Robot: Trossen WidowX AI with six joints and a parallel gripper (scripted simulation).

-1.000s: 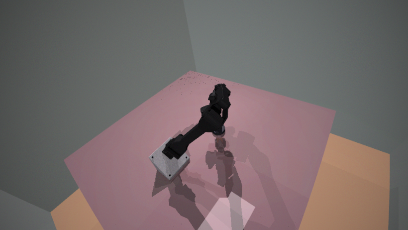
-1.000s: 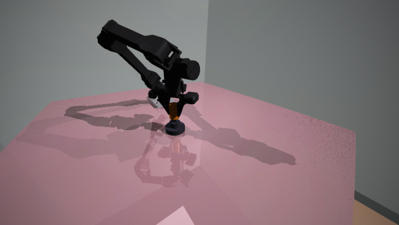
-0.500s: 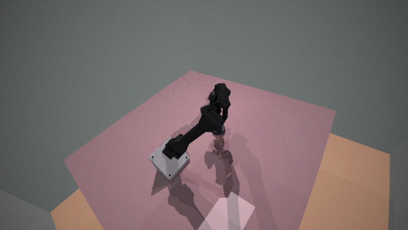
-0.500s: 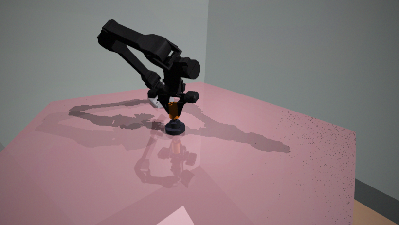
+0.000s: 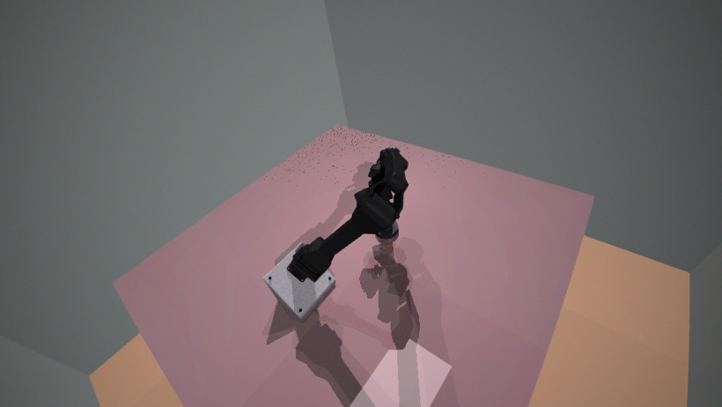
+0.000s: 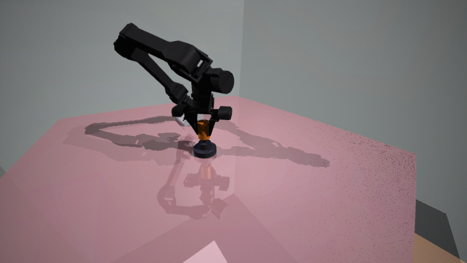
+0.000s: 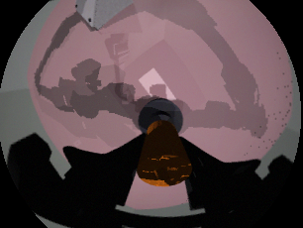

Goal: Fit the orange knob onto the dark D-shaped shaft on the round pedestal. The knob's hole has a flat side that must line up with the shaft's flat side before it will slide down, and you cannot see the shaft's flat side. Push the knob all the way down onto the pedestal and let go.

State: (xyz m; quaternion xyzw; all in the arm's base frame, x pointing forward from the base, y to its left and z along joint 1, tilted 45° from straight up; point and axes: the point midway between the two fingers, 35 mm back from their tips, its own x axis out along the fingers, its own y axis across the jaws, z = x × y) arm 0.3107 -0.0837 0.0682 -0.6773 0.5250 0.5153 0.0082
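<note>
Right now my gripper tip is 20 mm below the orange knob. The rest, counted from my gripper tip: dark round pedestal: 40 mm below.
</note>
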